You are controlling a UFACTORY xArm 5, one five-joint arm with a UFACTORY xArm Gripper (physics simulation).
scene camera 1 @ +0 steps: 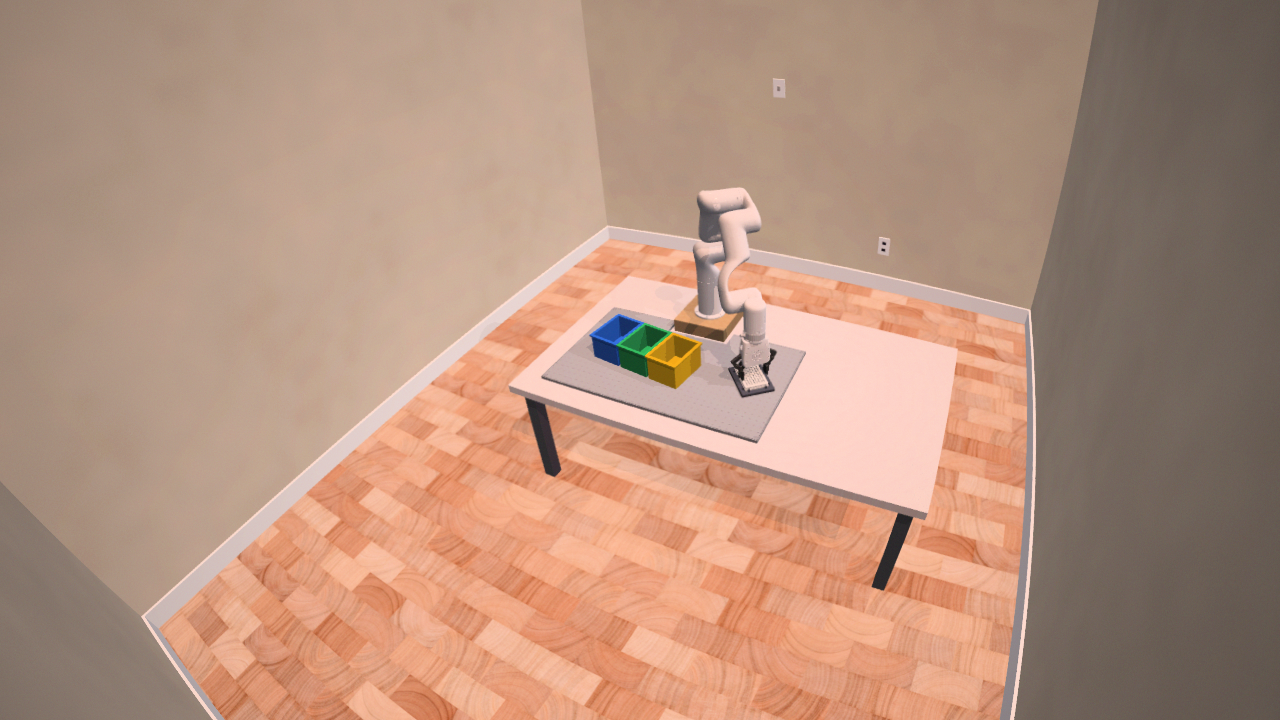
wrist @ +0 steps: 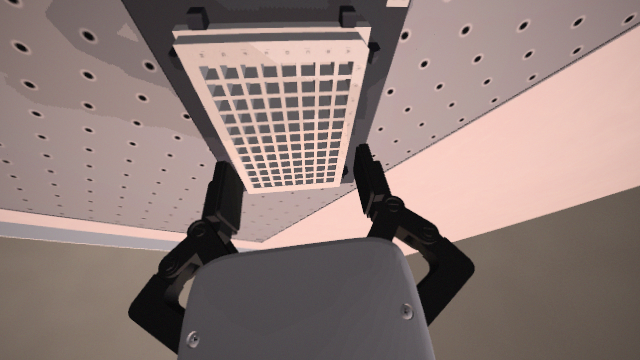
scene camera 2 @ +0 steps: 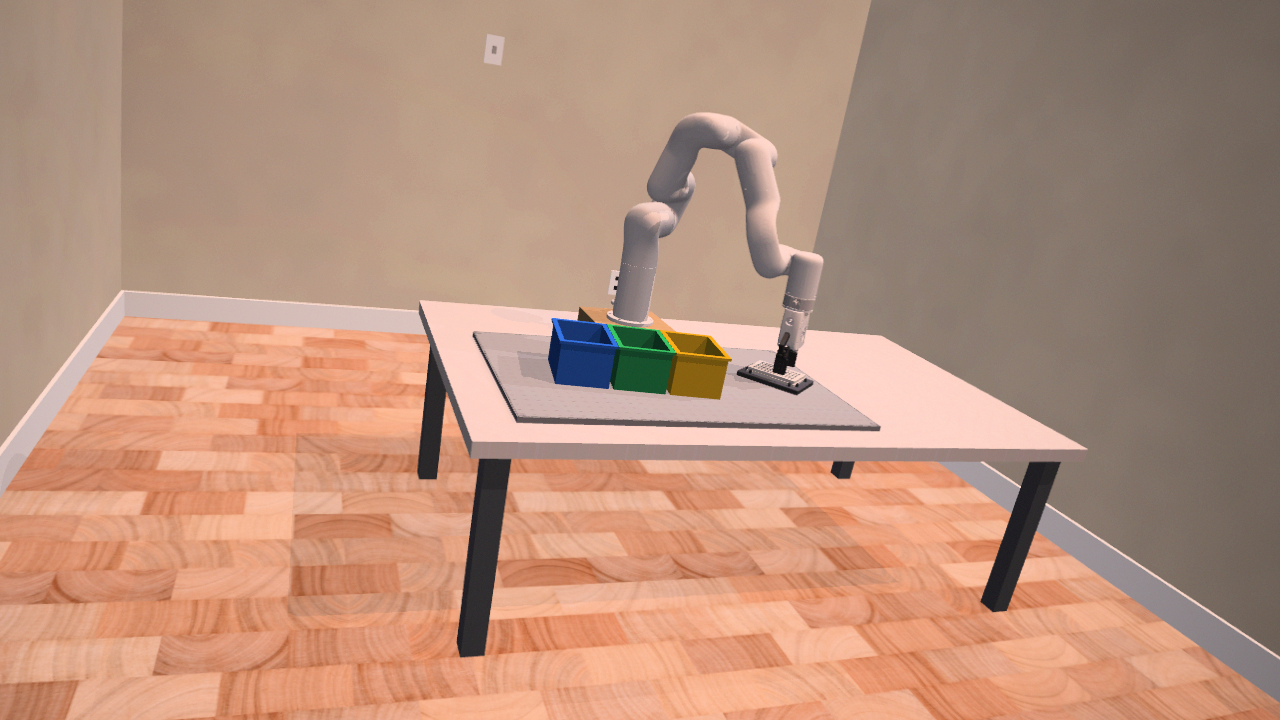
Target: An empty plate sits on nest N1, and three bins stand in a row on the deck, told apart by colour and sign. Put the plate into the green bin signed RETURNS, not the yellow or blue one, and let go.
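Places are measured from the arm's base along level axes (x ahead, y left, z up), in millimetres.
Pixels of known places: gripper, fingertip midpoint: (scene camera 1: pixel 753 375) (wrist: pixel 295 164) (scene camera 2: pixel 783 369); arm's base at its link origin: (scene camera 1: pixel 710 311) (scene camera 2: pixel 629 320).
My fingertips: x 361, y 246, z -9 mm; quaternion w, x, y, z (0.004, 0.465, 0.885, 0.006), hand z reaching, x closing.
Observation:
For each thing: its middle in the pictures, then the offset to it from my fingertips. "spot": a spot on its surface instead. Level surfaces: height alone.
- white gridded plate at the middle of its body: (wrist: pixel 288 135) (scene camera 2: pixel 776 373) (scene camera 1: pixel 751 376) dx -12, dy -10, dz -14 mm
- green bin at the middle of its body: (scene camera 2: pixel 636 358) (scene camera 1: pixel 645 350) dx -42, dy -410, dz +17 mm
- yellow bin at a spot on its surface: (scene camera 2: pixel 697 377) spot: dx +74, dy -317, dz +15 mm
- blue bin at a spot on its surface: (scene camera 2: pixel 583 362) (scene camera 1: pixel 603 348) spot: dx -8, dy -563, dz +23 mm
- grey perforated deck at its surface level: dz -32 mm
- white table at its surface level: dz -45 mm
The white gridded plate (scene camera 1: pixel 754 381) (scene camera 2: pixel 766 369) (wrist: pixel 280 120) lies on the dark nest (scene camera 1: pixel 737 385) (scene camera 2: pixel 796 388) (wrist: pixel 160 45) at the right end of the deck. My gripper (scene camera 1: pixel 754 367) (scene camera 2: pixel 784 362) (wrist: pixel 295 164) is open and points down over the plate. In the wrist view its fingers stand wide apart, one on each side of the plate's far end, with nothing gripped. Their exact height beside the plate is hard to tell. The green bin (scene camera 1: pixel 633 360) (scene camera 2: pixel 640 371) stands in the middle of the row. No sign is readable.
The yellow bin (scene camera 1: pixel 666 371) (scene camera 2: pixel 697 377) stands between the green bin and the nest. The blue bin (scene camera 1: pixel 607 347) (scene camera 2: pixel 583 362) is at the row's far end. The grey perforated deck (scene camera 1: pixel 716 413) (scene camera 2: pixel 626 411) lies on the white table (scene camera 1: pixel 859 402) (scene camera 2: pixel 921 394). The arm's wooden base block is behind.

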